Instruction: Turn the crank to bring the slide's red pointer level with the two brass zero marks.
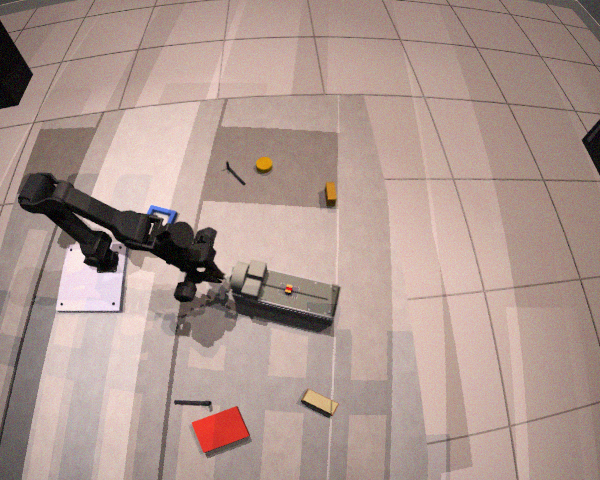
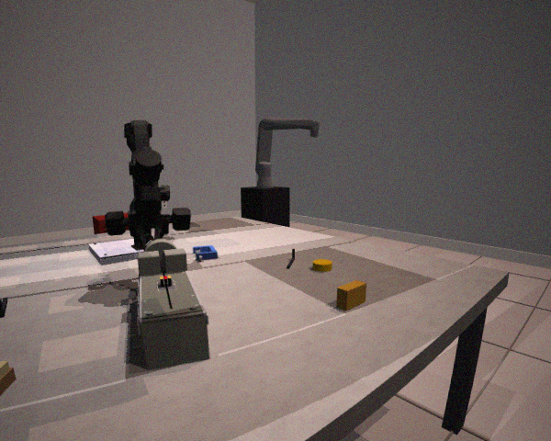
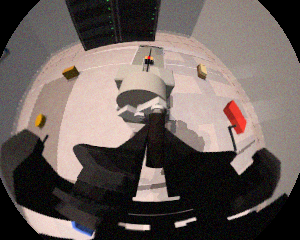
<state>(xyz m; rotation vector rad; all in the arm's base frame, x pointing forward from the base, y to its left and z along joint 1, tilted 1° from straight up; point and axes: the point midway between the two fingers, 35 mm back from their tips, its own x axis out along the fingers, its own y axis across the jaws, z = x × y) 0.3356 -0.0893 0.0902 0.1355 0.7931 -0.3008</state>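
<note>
The dark crank handle lies 2 cm behind my gripper tip, 2 cm above it and 1 cm to the left of it. Also, from my gripper tip: blue block 24 cm to the left, 20 cm behind, 8 cm below; then red plate 37 cm to the right, 8 cm below, 3 cm behind; then red pointer 16 cm ahead, 3 cm to the right, 1 cm below.
</note>
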